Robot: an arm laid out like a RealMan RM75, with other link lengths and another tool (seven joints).
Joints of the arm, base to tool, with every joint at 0 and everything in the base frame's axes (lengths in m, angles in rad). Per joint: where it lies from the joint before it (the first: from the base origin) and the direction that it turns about. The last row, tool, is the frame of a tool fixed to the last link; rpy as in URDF.
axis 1: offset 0 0 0.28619 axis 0 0 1
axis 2: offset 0 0 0 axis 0 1 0
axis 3: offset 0 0 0.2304 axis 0 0 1
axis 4: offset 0 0 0 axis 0 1 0
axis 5: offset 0 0 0.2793 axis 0 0 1
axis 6: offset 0 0 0 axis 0 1 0
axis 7: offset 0 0 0.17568 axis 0 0 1
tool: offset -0.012 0.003 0.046 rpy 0 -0.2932 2.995
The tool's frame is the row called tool.
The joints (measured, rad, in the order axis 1, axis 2, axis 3, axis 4, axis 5, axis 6, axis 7), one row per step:
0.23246 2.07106 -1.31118 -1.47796 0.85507 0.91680 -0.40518
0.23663 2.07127 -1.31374 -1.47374 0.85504 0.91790 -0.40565
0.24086 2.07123 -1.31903 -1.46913 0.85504 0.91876 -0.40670
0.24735 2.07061 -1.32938 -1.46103 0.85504 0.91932 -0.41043
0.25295 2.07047 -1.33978 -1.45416 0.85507 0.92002 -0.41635
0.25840 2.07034 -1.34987 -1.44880 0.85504 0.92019 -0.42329
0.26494 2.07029 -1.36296 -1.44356 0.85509 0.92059 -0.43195
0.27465 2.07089 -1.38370 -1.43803 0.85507 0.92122 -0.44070
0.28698 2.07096 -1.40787 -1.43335 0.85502 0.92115 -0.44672
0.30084 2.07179 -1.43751 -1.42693 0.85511 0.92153 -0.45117
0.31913 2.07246 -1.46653 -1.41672 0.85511 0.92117 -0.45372
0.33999 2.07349 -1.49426 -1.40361 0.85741 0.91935 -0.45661
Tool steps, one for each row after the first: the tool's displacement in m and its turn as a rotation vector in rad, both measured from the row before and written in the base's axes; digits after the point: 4 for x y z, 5 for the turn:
-0.0010 0.0003 -0.0022 -0.00553 -0.00009 0.00193
-0.0014 0.0001 -0.0032 -0.00783 -0.00128 0.00340
-0.0021 0.0000 -0.0057 -0.01381 -0.00451 0.00697
-0.0022 -0.0003 -0.0056 -0.01372 -0.00587 0.00863
-0.0026 -0.0002 -0.0050 -0.01225 -0.00682 0.01045
-0.0038 -0.0004 -0.0062 -0.01514 -0.00865 0.01430
-0.0067 -0.0008 -0.0093 -0.02208 -0.01004 0.02099
-0.0086 -0.0008 -0.0100 -0.02329 -0.00978 0.02425
-0.0097 -0.0019 -0.0126 -0.02911 -0.00961 0.02575
-0.0100 -0.0016 -0.0128 -0.02931 -0.00906 0.02536
-0.0102 -0.0016 -0.0128 -0.02844 -0.00707 0.02538

